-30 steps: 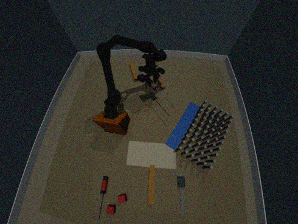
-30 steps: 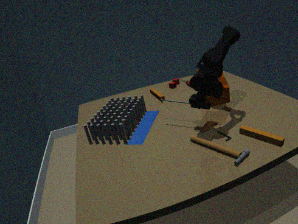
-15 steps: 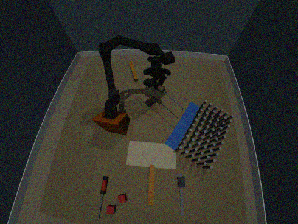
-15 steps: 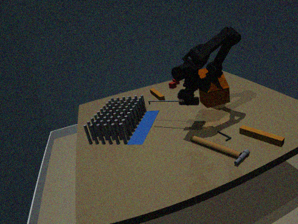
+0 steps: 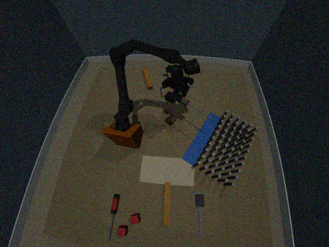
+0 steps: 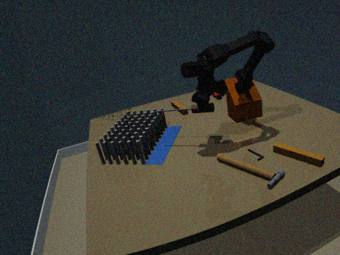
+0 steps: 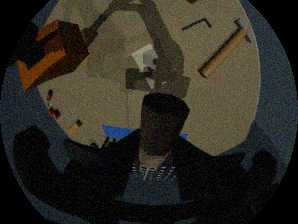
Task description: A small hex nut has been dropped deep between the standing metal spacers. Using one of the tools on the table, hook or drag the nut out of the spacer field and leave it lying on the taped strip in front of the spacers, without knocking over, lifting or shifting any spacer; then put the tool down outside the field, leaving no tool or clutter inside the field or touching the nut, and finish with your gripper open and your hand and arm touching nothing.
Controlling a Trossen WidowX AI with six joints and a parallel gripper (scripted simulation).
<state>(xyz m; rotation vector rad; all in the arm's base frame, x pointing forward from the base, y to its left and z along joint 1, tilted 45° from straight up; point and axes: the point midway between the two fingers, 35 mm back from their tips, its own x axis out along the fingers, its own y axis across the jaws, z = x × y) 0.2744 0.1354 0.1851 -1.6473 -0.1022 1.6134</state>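
Now: gripper tip 170 mm short of the blue taped strip, 170 mm above it and 130 mm to the left of it. From my gripper tip the other things lie so: hook tool: 90 mm ahead, 50 mm to the right; then hex key: 190 mm to the left, 170 mm below, 160 mm behind.
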